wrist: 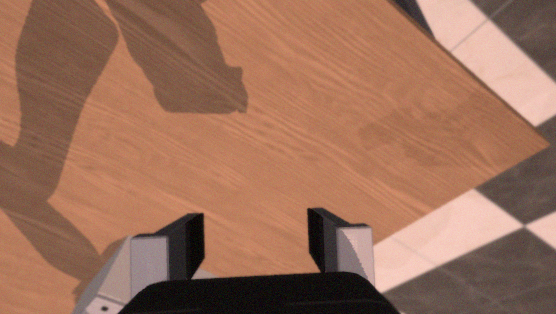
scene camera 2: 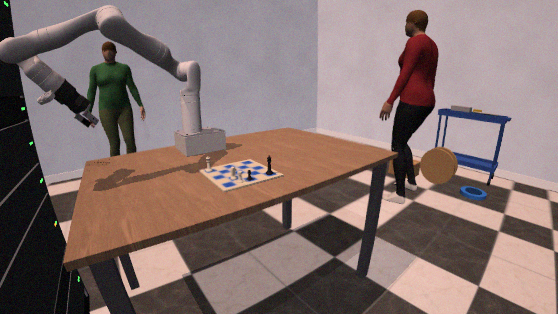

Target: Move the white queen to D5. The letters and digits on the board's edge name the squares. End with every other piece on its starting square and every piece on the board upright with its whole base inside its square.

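Pixels of known places: gripper, fingertip midpoint: [wrist: 256, 232] [scene camera 2: 93, 123]; arm's base, link origin: [scene camera 2: 192, 131].
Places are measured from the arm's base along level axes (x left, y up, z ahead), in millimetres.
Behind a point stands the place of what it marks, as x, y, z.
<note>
The chessboard [scene camera 2: 228, 185] @(-109, -84, 502), with blue and pale squares, lies on the table. A tall white piece [scene camera 2: 208, 164] @(-94, -59, 345) stands upright near its left corner; it may be the white queen, but its shape is too small to be sure. Two more white pieces, one [scene camera 2: 233, 173] @(-69, -65, 470) beside the other [scene camera 2: 241, 175] @(-62, -63, 506), stand near the front left. A small black piece [scene camera 2: 249, 175] @(-34, -70, 508) and a tall black piece [scene camera 2: 269, 165] @(46, -54, 512) stand to their right. The edge letters and digits are unreadable. My gripper [scene camera 2: 93, 123] @(-435, 105, 44) [wrist: 256, 232] @(-435, 105, 44) is open and empty, high up and far left of the board. The board does not show in the wrist view.
The wooden table [scene camera 2: 150, 210] @(-351, -91, 495) [wrist: 280, 165] @(-318, -91, -16) carries the arm's grey base [scene camera 2: 200, 142] @(-5, -37, 96) behind the board. The arm's shadow falls on the tabletop. A person in green [scene camera 2: 114, 90] stands behind the table, and one in red [scene camera 2: 419, 70] at the right, near a blue cart [scene camera 2: 475, 116].
</note>
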